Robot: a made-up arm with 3 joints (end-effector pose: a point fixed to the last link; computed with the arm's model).
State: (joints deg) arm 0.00 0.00 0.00
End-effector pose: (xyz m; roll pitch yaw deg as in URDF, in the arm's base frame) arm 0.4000 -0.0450 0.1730 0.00 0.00 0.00
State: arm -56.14 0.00 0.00
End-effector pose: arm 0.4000 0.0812 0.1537 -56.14 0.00 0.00
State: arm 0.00 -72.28 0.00
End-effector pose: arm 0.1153 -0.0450 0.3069 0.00 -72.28 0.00
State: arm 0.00 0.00 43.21
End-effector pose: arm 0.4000 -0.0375 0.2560 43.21 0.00 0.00
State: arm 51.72 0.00 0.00
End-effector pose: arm 0.4000 -0.1284 0.0890 51.72 0.00 0.00
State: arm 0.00 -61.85 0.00
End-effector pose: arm 0.1635 -0.0450 0.3117 0.00 -61.85 0.00
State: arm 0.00 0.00 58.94
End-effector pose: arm 0.4000 -0.0502 0.2842 58.94 0.00 0.00
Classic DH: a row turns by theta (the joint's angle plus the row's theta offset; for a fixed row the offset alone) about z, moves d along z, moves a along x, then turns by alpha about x. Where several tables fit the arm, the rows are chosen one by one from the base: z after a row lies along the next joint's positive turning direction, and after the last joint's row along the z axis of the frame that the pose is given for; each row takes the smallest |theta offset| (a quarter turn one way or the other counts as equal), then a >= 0, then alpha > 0; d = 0 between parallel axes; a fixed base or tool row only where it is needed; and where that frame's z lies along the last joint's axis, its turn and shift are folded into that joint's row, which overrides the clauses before.
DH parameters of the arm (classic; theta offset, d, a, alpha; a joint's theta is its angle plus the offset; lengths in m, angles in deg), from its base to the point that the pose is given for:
base (fixed): 90 0.045 0 90
joint 1: 90 0.166 0 90
joint 2: 0 -0.146 0.179 -90
joint 3: -90 0.234 0.101 -90
tool (fixed): -90 -0.051 0 0

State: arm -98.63 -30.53 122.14
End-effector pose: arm 0.2194 0.3894 0.1442 24.69 4.37 30.25
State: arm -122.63 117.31 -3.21
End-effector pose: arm 0.1674 -0.1965 0.2278 -76.84 -28.63 -121.51
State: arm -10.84 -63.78 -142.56
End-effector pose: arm 0.1276 -0.2000 0.3681 -165.99 -61.77 20.90
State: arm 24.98 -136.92 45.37
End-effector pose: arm -0.1518 -0.0363 0.0311 -167.16 -38.25 -158.45
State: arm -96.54 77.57 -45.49
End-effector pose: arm 0.2859 -0.1991 0.1801 -136.90 -6.39 -77.49
